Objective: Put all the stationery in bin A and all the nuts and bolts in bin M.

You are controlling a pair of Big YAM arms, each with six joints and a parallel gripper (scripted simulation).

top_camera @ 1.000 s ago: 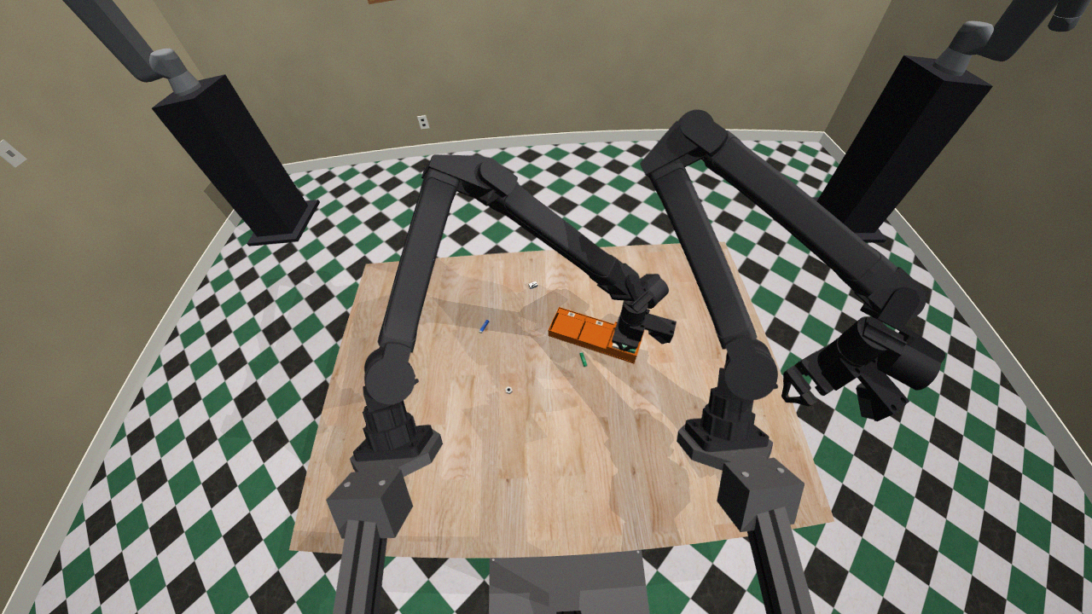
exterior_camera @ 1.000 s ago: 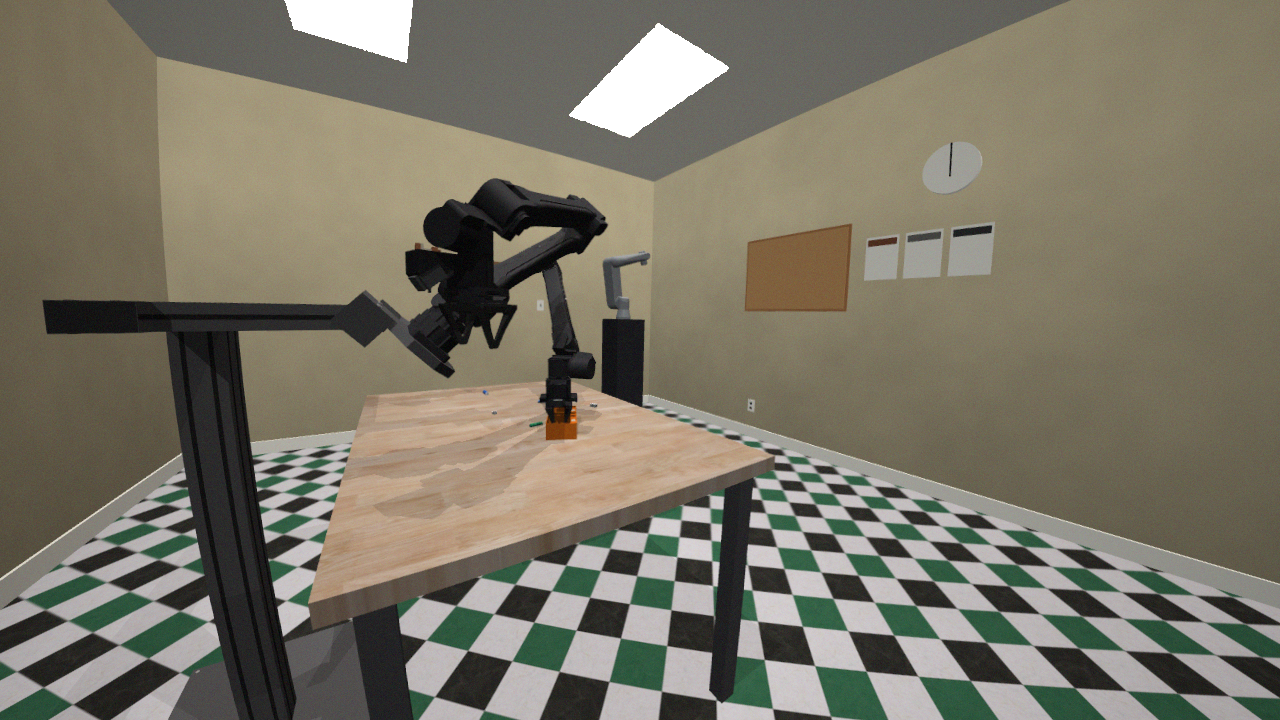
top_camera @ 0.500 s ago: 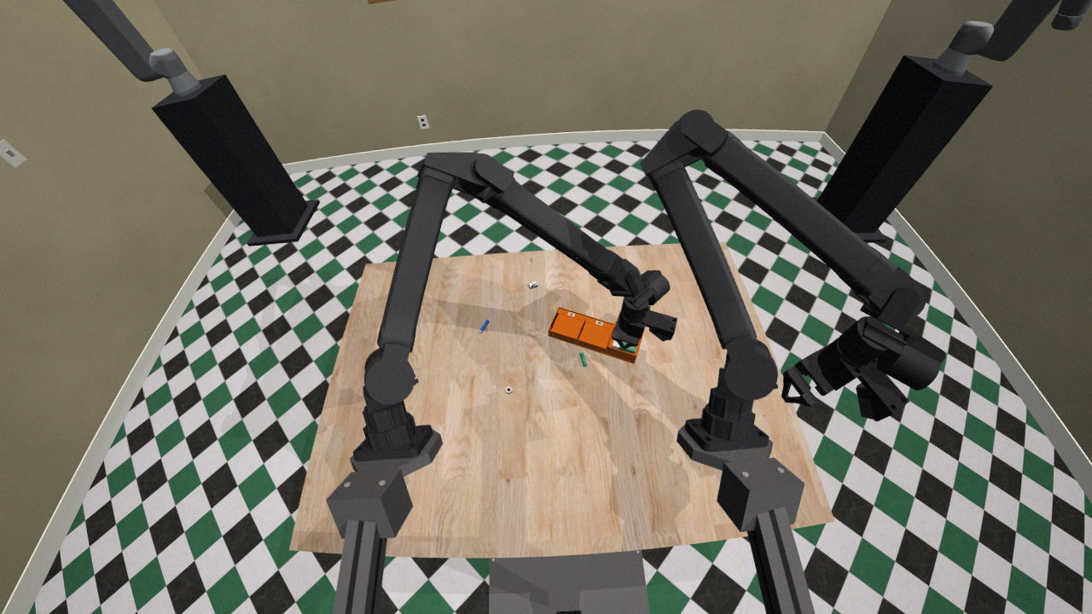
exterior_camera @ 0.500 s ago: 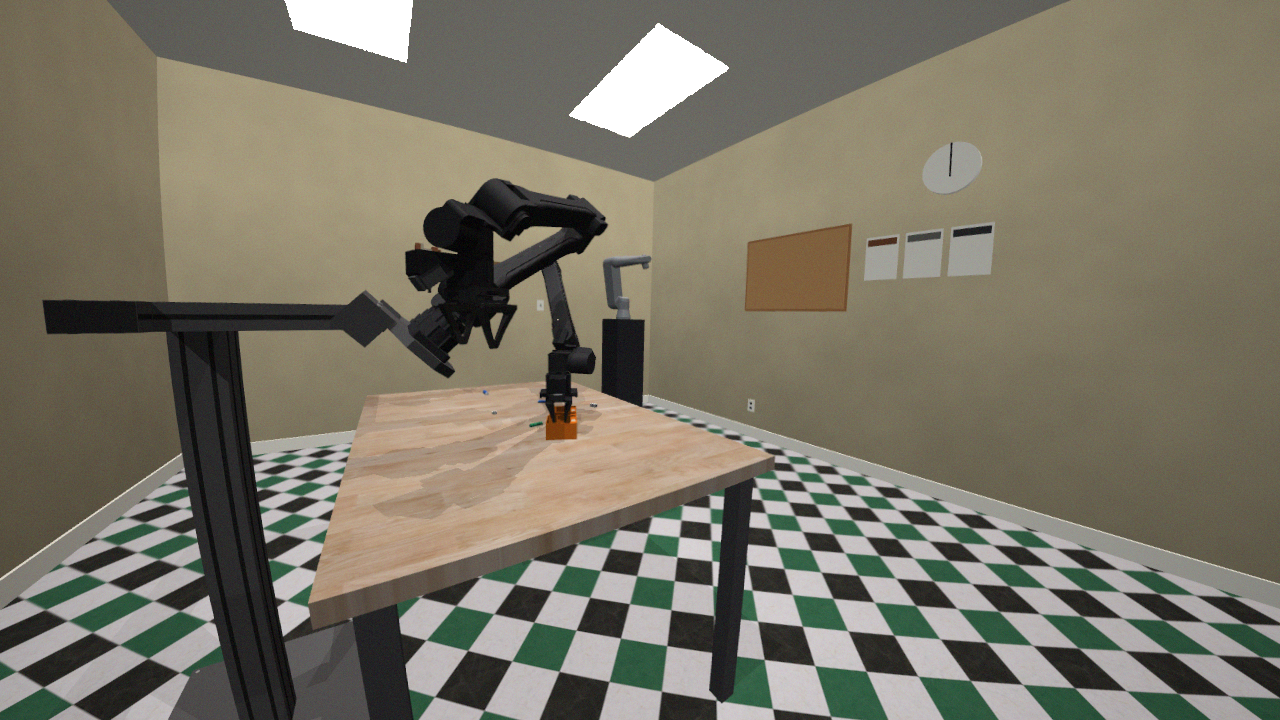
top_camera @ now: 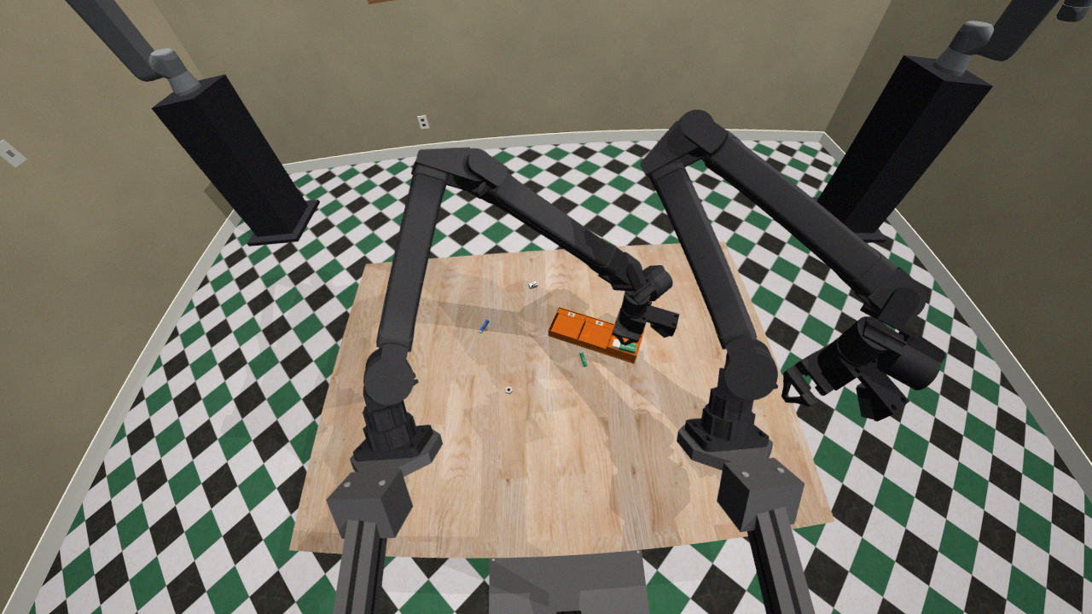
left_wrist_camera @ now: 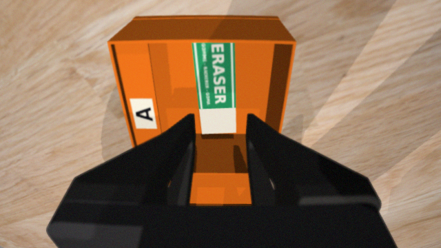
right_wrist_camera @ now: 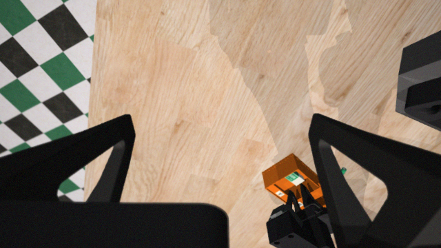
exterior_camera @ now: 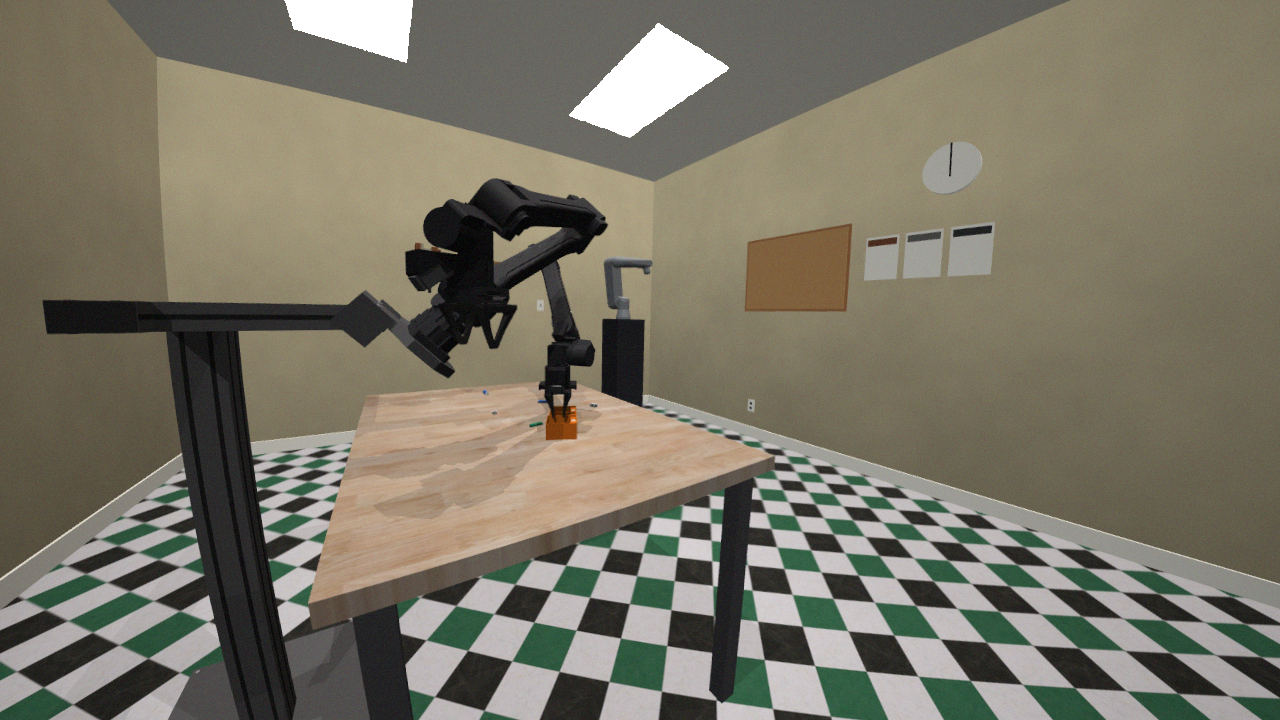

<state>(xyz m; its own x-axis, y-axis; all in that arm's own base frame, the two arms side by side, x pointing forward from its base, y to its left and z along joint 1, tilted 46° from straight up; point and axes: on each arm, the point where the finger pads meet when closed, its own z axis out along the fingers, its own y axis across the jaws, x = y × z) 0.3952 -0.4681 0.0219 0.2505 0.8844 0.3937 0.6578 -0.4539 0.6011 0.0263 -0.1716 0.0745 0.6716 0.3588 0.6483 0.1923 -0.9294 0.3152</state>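
Right now the eraser is 50 mm below my left hand. From my left hand the other things lie so: hex nut 310 mm to the left, 110 mm behind, 60 mm below; then pencil sharpener 250 mm to the left, 240 mm ahead, 50 mm below; then green cylinder 110 mm to the left, 50 mm below, 30 mm behind.
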